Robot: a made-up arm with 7 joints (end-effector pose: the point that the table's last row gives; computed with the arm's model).
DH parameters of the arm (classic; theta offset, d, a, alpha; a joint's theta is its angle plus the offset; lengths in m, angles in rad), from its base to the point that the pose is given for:
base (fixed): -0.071 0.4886 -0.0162 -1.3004
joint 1: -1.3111 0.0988 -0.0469 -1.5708
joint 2: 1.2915 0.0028 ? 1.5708
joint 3: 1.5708 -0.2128 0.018 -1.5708
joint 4: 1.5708 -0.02 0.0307 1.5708
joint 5: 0 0.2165 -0.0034 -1.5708
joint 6: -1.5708 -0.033 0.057 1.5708
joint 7: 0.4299 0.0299 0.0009 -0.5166
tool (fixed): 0.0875 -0.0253 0 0
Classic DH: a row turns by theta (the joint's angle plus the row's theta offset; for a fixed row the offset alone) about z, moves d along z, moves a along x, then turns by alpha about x.
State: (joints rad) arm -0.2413 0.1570 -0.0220 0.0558 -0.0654 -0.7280 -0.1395
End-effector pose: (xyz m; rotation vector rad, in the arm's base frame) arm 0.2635 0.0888 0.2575 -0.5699 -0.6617 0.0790
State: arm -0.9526 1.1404 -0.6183 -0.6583 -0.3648 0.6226 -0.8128
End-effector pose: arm 0.2574 0.0483 0.4377 0.5672 0.1945 -0.8249
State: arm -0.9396 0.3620 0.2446 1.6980 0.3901 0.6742 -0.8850
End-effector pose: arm 0.2695 0.1963 0.0917 -0.2706 1.7198 0.3777
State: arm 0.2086 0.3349 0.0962 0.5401 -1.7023 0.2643 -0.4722
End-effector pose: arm 0.0652 0.2737 0.0855 -1.8145 0.6430 0.9983
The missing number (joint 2, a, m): -0.035
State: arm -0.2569 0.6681 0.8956 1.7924 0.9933 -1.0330 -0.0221
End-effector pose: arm 0.0394 0.3142 0.0730 0.1590 0.4235 0.6025
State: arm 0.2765 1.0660 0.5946 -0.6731 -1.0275 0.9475 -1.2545
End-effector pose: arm 0.1832 0.2317 0.4192 -0.3982 0.9649 -0.6432
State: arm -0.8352 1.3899 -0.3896 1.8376 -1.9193 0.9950 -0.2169
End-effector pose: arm 0.1298 0.5532 0.4040 -1.5607 0.4113 1.5816
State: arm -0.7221 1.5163 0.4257 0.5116 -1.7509 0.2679 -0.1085
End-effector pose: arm 0.2554 0.4037 0.6904 -1.1379 -0.5591 0.3974
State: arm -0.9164 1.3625 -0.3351 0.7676 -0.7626 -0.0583 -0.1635
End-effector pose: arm 0.3577 0.4047 0.4864 0.0287 -0.3137 0.7276
